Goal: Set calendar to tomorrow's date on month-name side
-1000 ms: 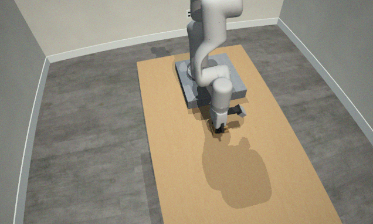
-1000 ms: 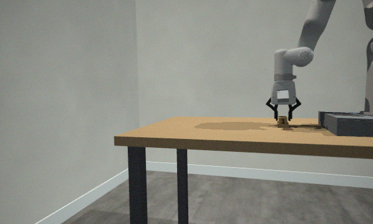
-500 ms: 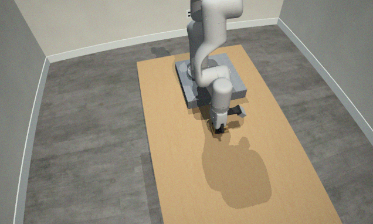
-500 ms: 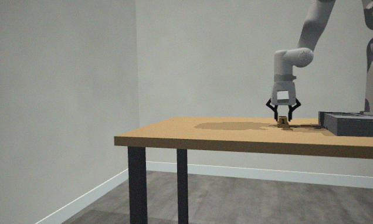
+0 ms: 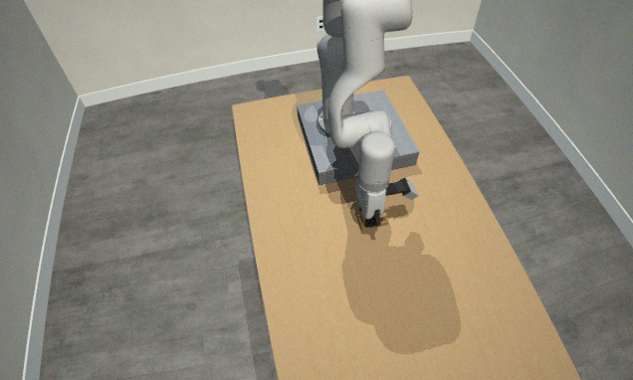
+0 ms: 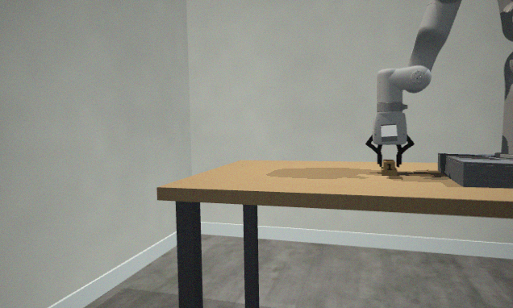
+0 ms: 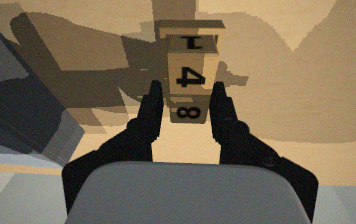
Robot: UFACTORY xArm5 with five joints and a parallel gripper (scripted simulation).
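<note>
Now: the wooden cube 10 mm below my hand. Round my hand: wooden tray 10 mm to the left, 30 mm below.
</note>
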